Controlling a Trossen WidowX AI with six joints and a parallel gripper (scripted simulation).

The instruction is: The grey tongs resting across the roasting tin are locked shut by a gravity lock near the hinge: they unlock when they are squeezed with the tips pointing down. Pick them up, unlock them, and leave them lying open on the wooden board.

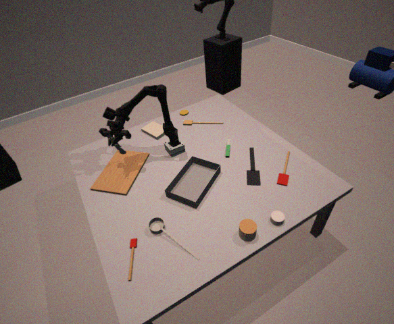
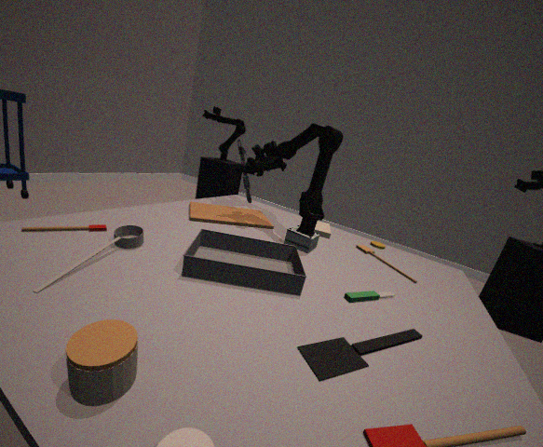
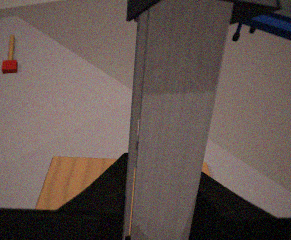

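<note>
Now: gripper tip 10 mm to the right of the wooden board and 210 mm above it. Round my gripper tip: cream block (210 mm behind, 390 mm to the left, 200 mm below); green-handled tool (310 mm ahead, 640 mm to the left, 210 mm below); roasting tin (400 mm ahead, 280 mm to the left, 190 mm below).
</note>
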